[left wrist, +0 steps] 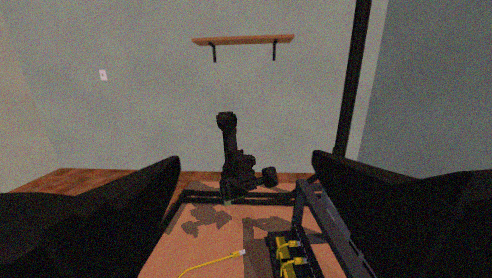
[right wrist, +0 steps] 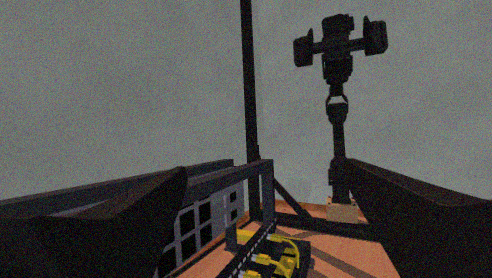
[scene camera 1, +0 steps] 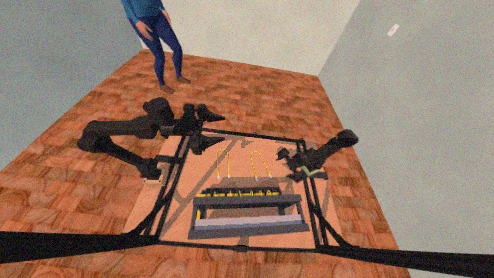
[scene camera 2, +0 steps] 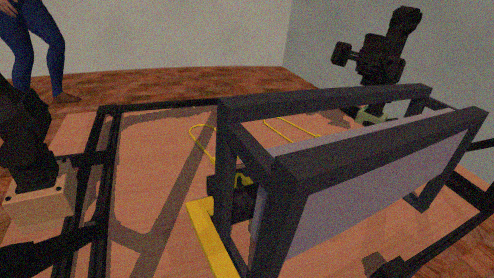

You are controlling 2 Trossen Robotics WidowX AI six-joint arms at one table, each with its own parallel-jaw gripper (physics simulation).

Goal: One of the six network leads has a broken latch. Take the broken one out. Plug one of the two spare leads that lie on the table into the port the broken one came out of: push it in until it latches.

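Frame: origin at the left arm's base, x right, y ahead, z up, level; millimetres.
Seen in the pictures: left gripper, fingertip midpoint: (left wrist: pixel 247 159) (right wrist: pixel 337 24) (scene camera 1: pixel 225 128); right gripper, fingertip midpoint: (left wrist: pixel 263 187) (right wrist: pixel 264 170) (scene camera 1: pixel 281 167) (scene camera 2: pixel 362 52); left arm's base at its link origin: (right wrist: pixel 341 201) (scene camera 1: pixel 154 174) (scene camera 2: pixel 38 178); right arm's base at its link origin: (scene camera 2: pixel 373 112).
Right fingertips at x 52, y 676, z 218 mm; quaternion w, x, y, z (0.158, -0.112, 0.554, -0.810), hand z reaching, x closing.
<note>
Pixels of each thing's top centre, then the offset from my right fingertips to it. "spot": a spot on its surface instead.
- clear-tipped spare lead at a spot on its surface: (left wrist: pixel 215 261) spot: dz -291, dx -152, dy +12 mm
- dark rack at its top centre: (right wrist: pixel 211 174) (scene camera 2: pixel 368 92) (left wrist: pixel 349 247) (scene camera 1: pixel 250 202) dz -34, dx +144, dy -157 mm
- yellow bar at a spot on its surface: (scene camera 2: pixel 210 235) spot: dz -255, dx +136, dy -412 mm
Two yellow spare leads lie as loops on the table behind the rack: the left one (scene camera 1: pixel 228 162) (scene camera 2: pixel 190 134) and the right one (scene camera 1: pixel 263 162) (scene camera 2: pixel 278 131). A clear-tipped spare lead (left wrist: pixel 215 261) also shows in the left wrist view. Short yellow plugged leads (scene camera 1: pixel 240 193) (left wrist: pixel 300 261) (right wrist: pixel 262 259) sit in the black port strip; I cannot tell which latch is broken. My left gripper (scene camera 1: pixel 223 129) (right wrist: pixel 337 24) is open and empty, high at the table's left. My right gripper (scene camera 1: pixel 281 166) (right wrist: pixel 264 170) is open and empty, right of the spare leads and apart from them.
The dark rack (scene camera 1: pixel 247 200) (scene camera 2: pixel 325 97) (right wrist: pixel 268 190) stands in front of the leads. A yellow bar (scene camera 2: pixel 210 235) sticks out at its left end. Black frame rails (scene camera 1: pixel 200 248) border the table. A person (scene camera 1: pixel 161 37) (scene camera 2: pixel 20 50) stands on the floor behind. A wooden shelf (left wrist: pixel 243 39) hangs on the wall.
</note>
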